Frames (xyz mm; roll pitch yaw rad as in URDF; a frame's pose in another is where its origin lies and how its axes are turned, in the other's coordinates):
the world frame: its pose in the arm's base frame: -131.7 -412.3 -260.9 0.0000 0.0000 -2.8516
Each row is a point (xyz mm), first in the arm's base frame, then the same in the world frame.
Working: the arm's base frame: its pose in the world frame: -244.1 -357.4 260.9 0.0000 0.0000 2.8516

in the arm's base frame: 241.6 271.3 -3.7
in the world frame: -553.2 -548.3 257.2
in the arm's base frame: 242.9 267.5 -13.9
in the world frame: -553.3 -544.3 247.0
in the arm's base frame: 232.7 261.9 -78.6
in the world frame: -542.0 -541.9 182.3
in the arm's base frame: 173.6 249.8 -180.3
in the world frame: -481.9 -547.2 80.6
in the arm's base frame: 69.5 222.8 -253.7
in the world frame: -374.4 -551.0 7.2
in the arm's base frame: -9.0 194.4 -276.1
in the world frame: -291.1 -546.3 -15.2
